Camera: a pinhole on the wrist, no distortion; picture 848 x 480 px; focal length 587.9 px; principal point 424.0 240.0 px. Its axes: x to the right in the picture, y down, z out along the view. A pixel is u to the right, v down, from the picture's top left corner.
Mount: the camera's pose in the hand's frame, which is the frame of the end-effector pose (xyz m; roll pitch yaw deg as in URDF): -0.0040 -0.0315 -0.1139 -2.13 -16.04 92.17
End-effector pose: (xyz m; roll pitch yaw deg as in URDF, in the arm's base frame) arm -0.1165 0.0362 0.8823 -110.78 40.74 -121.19
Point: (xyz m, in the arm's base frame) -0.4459 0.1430 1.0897
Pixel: behind the camera
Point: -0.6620 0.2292 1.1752
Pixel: behind the camera
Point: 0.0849 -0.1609 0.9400
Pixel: 349 203
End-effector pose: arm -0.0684 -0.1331 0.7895 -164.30 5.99 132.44
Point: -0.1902 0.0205 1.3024
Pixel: behind the camera
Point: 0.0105 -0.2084 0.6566
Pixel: 814 451
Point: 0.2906 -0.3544 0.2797
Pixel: outside the picture
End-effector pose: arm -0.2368 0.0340 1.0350 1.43 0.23 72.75
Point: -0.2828 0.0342 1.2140
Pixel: 783 234
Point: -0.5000 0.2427 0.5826
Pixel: behind the camera
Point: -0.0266 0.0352 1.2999
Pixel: 350 132
